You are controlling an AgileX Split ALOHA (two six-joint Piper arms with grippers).
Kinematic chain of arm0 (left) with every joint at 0, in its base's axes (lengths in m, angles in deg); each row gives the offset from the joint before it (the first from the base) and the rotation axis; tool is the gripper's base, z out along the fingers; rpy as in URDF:
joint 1: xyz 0 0 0.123 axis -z
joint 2: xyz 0 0 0 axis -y
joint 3: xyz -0.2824 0 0.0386 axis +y
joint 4: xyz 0.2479 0 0.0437 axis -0.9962 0 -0.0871
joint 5: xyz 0 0 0 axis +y
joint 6: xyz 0.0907 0 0.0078 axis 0.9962 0 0.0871
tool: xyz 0 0 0 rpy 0 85 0
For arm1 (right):
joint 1: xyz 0 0 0.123 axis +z
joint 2: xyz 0 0 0 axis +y
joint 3: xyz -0.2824 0 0.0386 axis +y
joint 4: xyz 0.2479 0 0.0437 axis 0.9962 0 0.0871
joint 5: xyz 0 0 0 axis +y
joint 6: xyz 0.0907 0 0.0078 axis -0.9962 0 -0.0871
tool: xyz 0 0 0 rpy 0 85 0
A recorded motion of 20 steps. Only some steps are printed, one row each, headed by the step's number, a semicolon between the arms.
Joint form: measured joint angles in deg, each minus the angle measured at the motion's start. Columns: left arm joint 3, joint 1, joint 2, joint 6, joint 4, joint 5; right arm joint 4, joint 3, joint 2, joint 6, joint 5, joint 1.
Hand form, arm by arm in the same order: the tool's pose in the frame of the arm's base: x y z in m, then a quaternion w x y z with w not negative. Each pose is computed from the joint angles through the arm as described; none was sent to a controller.
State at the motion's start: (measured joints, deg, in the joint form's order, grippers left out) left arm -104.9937 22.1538 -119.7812 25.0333 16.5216 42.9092; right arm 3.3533 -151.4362 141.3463 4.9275 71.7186 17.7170
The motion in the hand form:
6: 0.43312 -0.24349 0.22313 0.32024 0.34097 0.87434 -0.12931; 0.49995 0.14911 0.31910 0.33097 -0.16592 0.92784 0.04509
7: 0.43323 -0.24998 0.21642 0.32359 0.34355 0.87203 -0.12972; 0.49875 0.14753 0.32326 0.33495 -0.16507 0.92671 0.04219
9: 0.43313 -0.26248 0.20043 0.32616 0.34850 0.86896 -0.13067; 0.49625 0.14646 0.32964 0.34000 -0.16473 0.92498 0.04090
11: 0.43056 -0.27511 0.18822 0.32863 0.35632 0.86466 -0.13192; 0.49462 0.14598 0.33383 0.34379 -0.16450 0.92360 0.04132
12: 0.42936 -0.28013 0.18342 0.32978 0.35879 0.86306 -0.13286; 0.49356 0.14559 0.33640 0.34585 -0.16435 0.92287 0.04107
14: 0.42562 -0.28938 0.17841 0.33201 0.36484 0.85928 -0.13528; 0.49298 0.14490 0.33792 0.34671 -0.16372 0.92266 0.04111
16: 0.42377 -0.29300 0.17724 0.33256 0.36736 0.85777 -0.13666; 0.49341 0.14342 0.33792 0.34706 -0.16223 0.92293 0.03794
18: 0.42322 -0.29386 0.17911 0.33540 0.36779 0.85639 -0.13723; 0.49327 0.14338 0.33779 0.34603 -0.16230 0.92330 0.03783
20: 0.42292 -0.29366 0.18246 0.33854 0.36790 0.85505 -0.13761; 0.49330 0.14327 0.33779 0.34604 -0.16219 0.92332 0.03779
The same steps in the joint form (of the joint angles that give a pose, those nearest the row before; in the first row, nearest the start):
6: 0.00 5.33 -4.69 0.01 0.37 -5.49; -2.40 -3.71 -2.33 -1.13 0.40 -1.27
7: 0.00 6.05 -5.61 0.01 0.37 -6.92; -2.75 -3.76 -2.76 -1.13 0.44 -1.34
9: 0.00 7.40 -7.71 0.01 0.44 -9.52; -2.96 -3.77 -3.48 -1.13 0.57 -1.34
11: 0.00 8.87 -9.31 0.11 0.46 -11.60; -2.96 -3.75 -3.95 -1.13 0.56 -1.34
12: 0.00 9.45 -9.94 0.11 0.51 -12.45; -3.02 -3.76 -4.24 -1.13 0.61 -1.34
14: 0.00 10.59 -10.62 0.11 0.57 -13.57; -3.01 -3.76 -4.41 -1.14 0.68 -1.40
16: 0.00 11.05 -10.79 0.11 0.63 -13.87; -3.35 -3.76 -4.42 -1.20 0.68 -1.51
18: 0.00 11.18 -10.60 0.12 0.63 -14.05; -3.35 -3.78 -4.41 -1.20 0.82 -1.51
20: 0.00 11.18 -10.23 0.16 0.63 -14.07; -3.35 -3.77 -4.41 -1.20 0.81 -1.52

